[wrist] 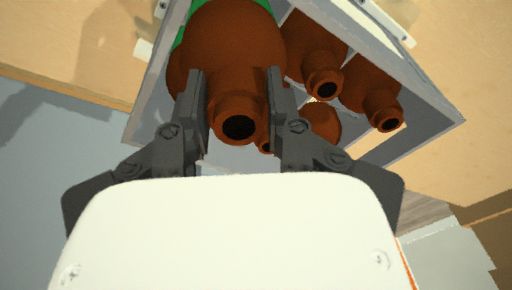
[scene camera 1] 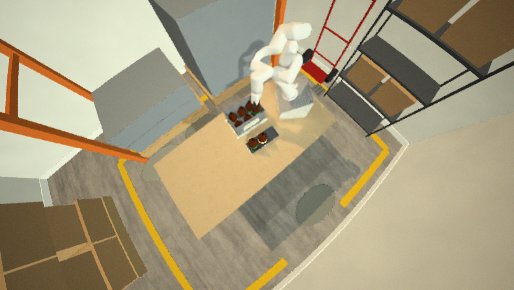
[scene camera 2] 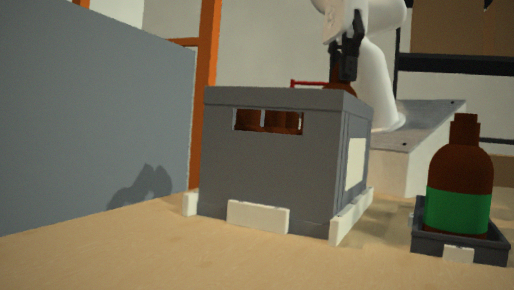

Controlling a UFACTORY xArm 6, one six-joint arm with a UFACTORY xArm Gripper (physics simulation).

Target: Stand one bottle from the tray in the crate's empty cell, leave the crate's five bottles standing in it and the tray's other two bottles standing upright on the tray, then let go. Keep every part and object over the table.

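Places are measured from the arm's base along level axes (x back, y left, z down), in millimetres.
Pixels of known places: gripper, fingertip midpoint: [wrist: 237, 88] [scene camera 1: 256, 105] [scene camera 2: 342, 82]; arm's base at its link origin: [scene camera 1: 290, 93] [scene camera 2: 380, 124].
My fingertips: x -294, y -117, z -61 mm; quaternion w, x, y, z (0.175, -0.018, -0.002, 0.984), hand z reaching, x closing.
Note:
Ahead of a thing's pixels: the offset from my fingertips to its top centre. "spot": to the spot under its first point. Level surfaces: height alone.
My gripper [scene camera 1: 256, 101] [scene camera 2: 344, 71] [wrist: 237, 88] is shut on the neck of a brown bottle with a green label [scene camera 2: 340, 91] [wrist: 232, 42]. This bottle is at the robot-side end of the grey crate @(dx -78, dy -63, dz +39 mm) [scene camera 1: 242, 132] [scene camera 2: 270, 170] [wrist: 156, 70]. Its shoulder shows above the crate rim in scene camera 2; its base is hidden. Several other brown bottles stand in the crate, among them one bottle @(dx -88, dy -19, dz +51 mm) [wrist: 312, 42], another bottle @(dx -176, dy -40, dz +51 mm) [wrist: 367, 80] and a lower-looking one @(dx -155, dy -131, dz +51 mm) [wrist: 320, 120]. A green-labelled bottle @(dx -214, dy +139, dz +54 mm) [scene camera 1: 252, 143] [scene camera 2: 457, 210] and a white-labelled bottle @(dx -131, dy +168, dz +54 mm) [scene camera 1: 262, 137] stand upright on the dark tray @(dx -129, dy +165, dz +188 mm) [scene camera 1: 271, 134] [scene camera 2: 430, 243].
White blocks @(spot: dx -222, dy -97, dz +197 mm) [scene camera 2: 257, 216] sit against the crate's foot on the wooden table @(dz +214 mm) [scene camera 1: 200, 180] [scene camera 2: 150, 250]. The tray lies beside the crate's labelled side. The robot's base block [scene camera 1: 296, 107] [scene camera 2: 390, 170] stands near the crate. A grey-blue cabinet [scene camera 1: 220, 45] [scene camera 2: 90, 125] rises beyond the table edge.

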